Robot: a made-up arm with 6 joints. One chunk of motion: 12 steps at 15 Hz.
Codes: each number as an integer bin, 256 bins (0 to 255) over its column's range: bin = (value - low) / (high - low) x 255, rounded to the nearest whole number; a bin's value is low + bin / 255 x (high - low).
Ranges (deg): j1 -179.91..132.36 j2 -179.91..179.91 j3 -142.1..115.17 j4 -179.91..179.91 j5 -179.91..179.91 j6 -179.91..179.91
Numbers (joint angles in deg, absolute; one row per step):
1: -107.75 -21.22 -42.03 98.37 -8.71 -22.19
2: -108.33 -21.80 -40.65 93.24 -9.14 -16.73
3: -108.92 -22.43 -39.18 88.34 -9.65 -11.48
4: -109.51 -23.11 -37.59 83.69 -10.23 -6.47
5: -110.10 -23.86 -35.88 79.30 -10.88 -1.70
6: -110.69 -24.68 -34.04 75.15 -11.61 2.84
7: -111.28 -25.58 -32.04 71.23 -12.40 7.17
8: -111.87 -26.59 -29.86 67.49 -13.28 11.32
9: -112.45 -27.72 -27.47 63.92 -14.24 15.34
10: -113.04 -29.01 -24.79 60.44 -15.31 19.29
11: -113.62 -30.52 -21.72 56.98 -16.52 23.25
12: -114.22 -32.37 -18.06 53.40 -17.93 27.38
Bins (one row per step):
1: 59 112 99 197 121 112
2: 58 112 101 194 121 116
3: 58 112 102 190 121 119
4: 57 111 104 187 120 123
5: 57 111 105 184 120 126
6: 57 110 107 181 119 130
7: 56 109 109 178 119 133
8: 56 109 111 175 118 136
9: 55 108 114 173 117 138
10: 55 107 116 170 117 141
11: 54 106 119 168 116 144
12: 54 105 123 165 115 147

